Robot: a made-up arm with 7 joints. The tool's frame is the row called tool. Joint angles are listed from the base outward.
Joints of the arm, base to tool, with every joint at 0 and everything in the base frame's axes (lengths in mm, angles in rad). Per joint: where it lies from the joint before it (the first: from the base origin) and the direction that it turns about. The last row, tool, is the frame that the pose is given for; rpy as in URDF.
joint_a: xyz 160 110 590 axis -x
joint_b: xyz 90 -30 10 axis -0.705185 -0.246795 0.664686
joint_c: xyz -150 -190 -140 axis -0.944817 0.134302 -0.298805
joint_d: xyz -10 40 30 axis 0.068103 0.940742 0.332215
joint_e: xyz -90 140 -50 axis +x
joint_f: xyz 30 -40 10 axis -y
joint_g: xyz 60 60 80 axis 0.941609 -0.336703 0.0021
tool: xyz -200 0 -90 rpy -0.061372 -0.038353 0.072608
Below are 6 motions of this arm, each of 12 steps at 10 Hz.
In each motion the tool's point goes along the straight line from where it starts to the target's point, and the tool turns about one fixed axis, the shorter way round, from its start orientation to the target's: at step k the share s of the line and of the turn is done. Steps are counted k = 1, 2, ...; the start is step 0. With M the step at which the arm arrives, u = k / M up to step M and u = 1 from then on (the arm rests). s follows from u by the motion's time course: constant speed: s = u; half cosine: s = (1 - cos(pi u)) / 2; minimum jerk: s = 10 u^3 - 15 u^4 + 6 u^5.
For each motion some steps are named. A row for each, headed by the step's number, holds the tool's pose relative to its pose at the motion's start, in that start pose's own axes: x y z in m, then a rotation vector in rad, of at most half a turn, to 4 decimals.
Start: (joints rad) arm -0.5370 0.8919 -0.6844 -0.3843 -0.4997 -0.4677 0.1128
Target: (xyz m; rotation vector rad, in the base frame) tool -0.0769 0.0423 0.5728 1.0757 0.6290 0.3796
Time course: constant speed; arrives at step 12
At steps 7, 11, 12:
7: 0.0372 0.0824 0.0795 0.6665 0.3535 -0.1531
11: 0.0585 0.1295 0.1249 1.0473 0.5555 -0.2406
12: 0.0638 0.1413 0.1362 1.1426 0.6060 -0.2624

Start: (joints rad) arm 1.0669 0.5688 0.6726 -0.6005 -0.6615 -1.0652 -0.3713
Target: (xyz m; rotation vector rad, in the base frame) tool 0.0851 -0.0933 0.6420 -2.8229 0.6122 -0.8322
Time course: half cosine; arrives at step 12
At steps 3, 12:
3: 0.0068 -0.0194 -0.0020 -0.0602 -0.0182 0.0786
12: 0.0465 -0.1321 -0.0136 -0.4113 -0.1244 0.5364

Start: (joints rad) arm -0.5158 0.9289 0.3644 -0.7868 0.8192 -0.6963 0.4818
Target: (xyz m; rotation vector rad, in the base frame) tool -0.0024 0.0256 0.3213 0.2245 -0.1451 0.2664
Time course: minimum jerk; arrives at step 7
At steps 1, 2, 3, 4, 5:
1: 0.0000 0.0040 0.0001 -0.0081 0.0055 -0.0142
2: -0.0001 0.0250 0.0009 -0.0506 0.0341 -0.0883
3: -0.0002 0.0636 0.0023 -0.1287 0.0866 -0.2245
4: -0.0003 0.1092 0.0039 -0.2211 0.1488 -0.3857
5: -0.0004 0.1478 0.0053 -0.2992 0.2014 -0.5219

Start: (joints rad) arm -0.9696 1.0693 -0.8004 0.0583 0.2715 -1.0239 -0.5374
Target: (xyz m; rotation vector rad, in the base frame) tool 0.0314 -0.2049 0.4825 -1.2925 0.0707 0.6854
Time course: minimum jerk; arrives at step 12
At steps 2, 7, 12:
2: 0.0007 0.0037 0.0020 -0.0288 0.0285 -0.0296
7: 0.0129 0.0685 0.0366 -0.5310 0.5239 -0.5455
12: 0.0197 0.1048 0.0560 -0.8126 0.8019 -0.8348

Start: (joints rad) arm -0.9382 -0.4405 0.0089 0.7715 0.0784 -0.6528 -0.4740
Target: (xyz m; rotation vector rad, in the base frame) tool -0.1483 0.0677 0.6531 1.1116 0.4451 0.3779
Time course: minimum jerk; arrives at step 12
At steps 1, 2, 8, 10, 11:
1: 0.0003 0.0005 -0.0006 0.0005 -0.0047 -0.0022
2: 0.0019 0.0035 -0.0041 0.0033 -0.0328 -0.0151
8: 0.0416 0.0785 -0.0913 0.0729 -0.7297 -0.3361
10: 0.0507 0.0959 -0.1115 0.0890 -0.8908 -0.4103
11: 0.0523 0.0989 -0.1150 0.0918 -0.9189 -0.4232

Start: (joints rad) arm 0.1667 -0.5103 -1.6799 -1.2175 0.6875 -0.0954 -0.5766
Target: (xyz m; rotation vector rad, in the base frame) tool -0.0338 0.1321 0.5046 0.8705 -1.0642 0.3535
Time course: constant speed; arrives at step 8
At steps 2, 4, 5, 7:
2: 0.0004 -0.0308 0.0042 -0.0477 0.1699 0.2781
4: 0.0007 -0.0617 0.0085 -0.0955 0.3398 0.5563
5: 0.0009 -0.0771 0.0106 -0.1194 0.4248 0.6953
7: 0.0013 -0.1079 0.0149 -0.1671 0.5947 0.9735

